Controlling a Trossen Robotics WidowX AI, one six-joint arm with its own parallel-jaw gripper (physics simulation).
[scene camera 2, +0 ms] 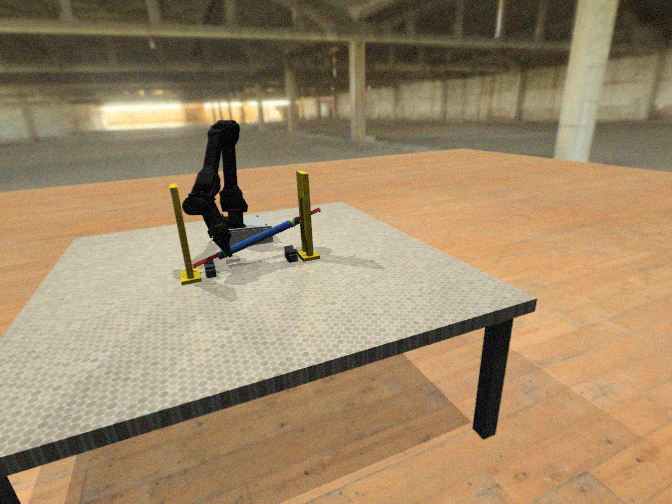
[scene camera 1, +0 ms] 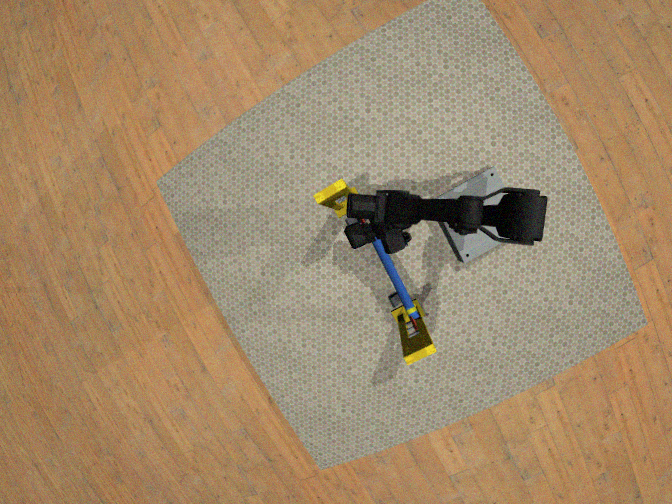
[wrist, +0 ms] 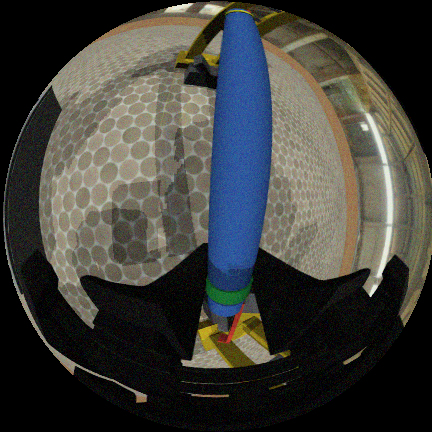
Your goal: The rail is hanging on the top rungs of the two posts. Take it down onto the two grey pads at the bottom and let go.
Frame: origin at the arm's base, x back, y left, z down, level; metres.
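Where they show: gripper, fingertip midpoint: (scene camera 2: 230, 256) (scene camera 1: 372, 238) (wrist: 227, 249).
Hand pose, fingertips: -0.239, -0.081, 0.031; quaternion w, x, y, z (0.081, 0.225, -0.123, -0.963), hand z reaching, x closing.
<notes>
After its pixels a point has its place, as x, y, z.
The rail (scene camera 1: 391, 271) {-0.241, 0.024, -0.031} (scene camera 2: 260, 235) {-0.251, 0.024, -0.027} (wrist: 240, 135) {-0.228, -0.024, -0.014}, a blue bar with red ends, slopes between two yellow posts. Its lower end is near the foot of the left post (scene camera 2: 181, 227) {-0.279, -0.219, -0.106} (scene camera 1: 331, 191) {-0.241, -0.214, -0.226} in scene camera 2. Its higher end crosses the right post (scene camera 2: 305, 208) {-0.309, 0.172, -0.110} (scene camera 1: 419, 347) {-0.270, 0.172, -0.213} well above its base. My gripper (scene camera 1: 376, 238) {-0.239, -0.081, 0.031} (scene camera 2: 226, 250) {-0.239, -0.081, 0.031} (wrist: 227, 249) {-0.239, -0.081, 0.031} is shut on the rail by the green band near the low end. One grey pad (scene camera 2: 210, 269) {-0.273, -0.157, 0.048} is under the low end; contact cannot be told. The other pad (scene camera 2: 290, 253) {-0.295, 0.110, 0.043} (scene camera 1: 397, 299) {-0.278, 0.120, 0.046} (wrist: 200, 72) {-0.253, 0.106, 0.049} stands below the raised part, apart from it.
The arm's grey base plate (scene camera 1: 472, 250) {-0.016, 0.106, 0.006} is to the right of the posts in scene camera 1. The yellow post feet (scene camera 2: 190, 277) {-0.278, -0.221, 0.058} (scene camera 2: 308, 255) {-0.309, 0.171, 0.059} stand beside the pads on the tiled table top (scene camera 2: 325, 303) {-0.626, 0.080, 0.074}. The arm hides part of the upper post in scene camera 1.
</notes>
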